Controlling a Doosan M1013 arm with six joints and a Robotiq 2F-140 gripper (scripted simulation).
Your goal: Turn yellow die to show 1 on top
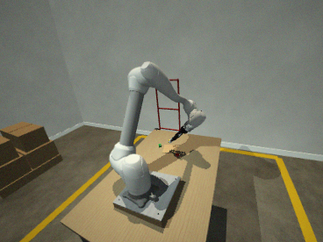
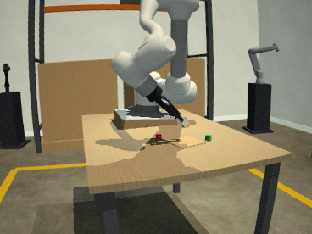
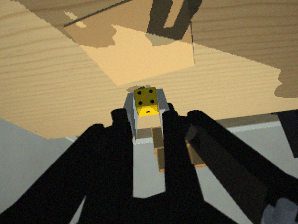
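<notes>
The tan mat is 10 mm behind my hand, 20 mm to the left of it and 110 mm below it. The rest, counted from my hand: green die (20 mm behind, 140 mm to the left, 100 mm below); yellow die (10 mm behind, 20 mm to the left, 20 mm below); red die (70 mm behind, 100 mm to the right, 100 mm below).
</notes>
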